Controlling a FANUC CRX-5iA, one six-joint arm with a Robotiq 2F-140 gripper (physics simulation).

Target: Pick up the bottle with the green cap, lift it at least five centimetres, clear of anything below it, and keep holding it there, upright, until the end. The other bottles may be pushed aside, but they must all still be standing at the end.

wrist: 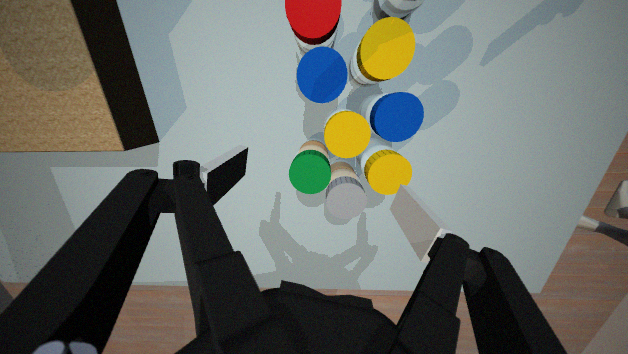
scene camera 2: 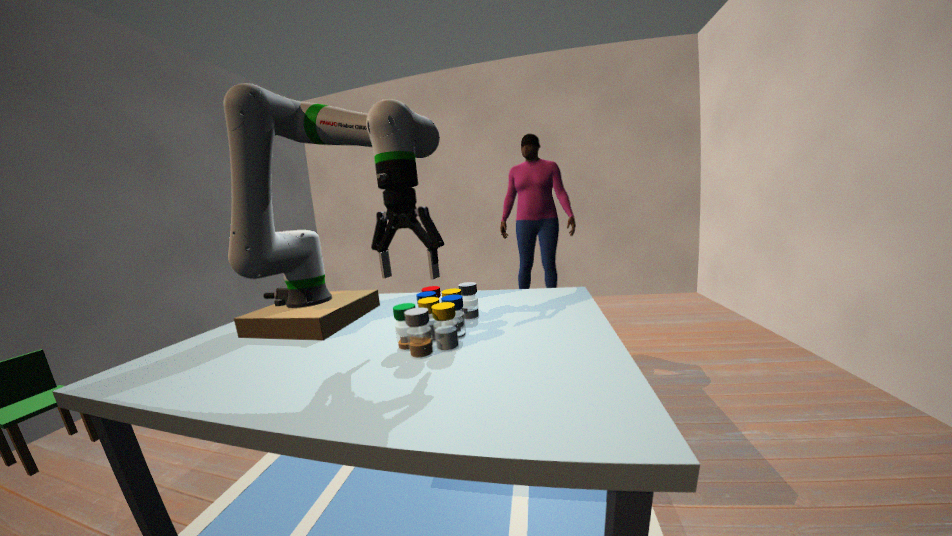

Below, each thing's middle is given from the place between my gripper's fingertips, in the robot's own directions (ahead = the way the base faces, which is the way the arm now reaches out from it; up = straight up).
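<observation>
The green-capped bottle [wrist: 310, 173] is 20 mm to the right of my hand and 20 mm behind it, and it sits 120 mm below it. As for the blue-capped bottle [wrist: 395, 117], I find it 80 mm ahead of my hand and 50 mm to the left of it, and 120 mm below it as well.
</observation>
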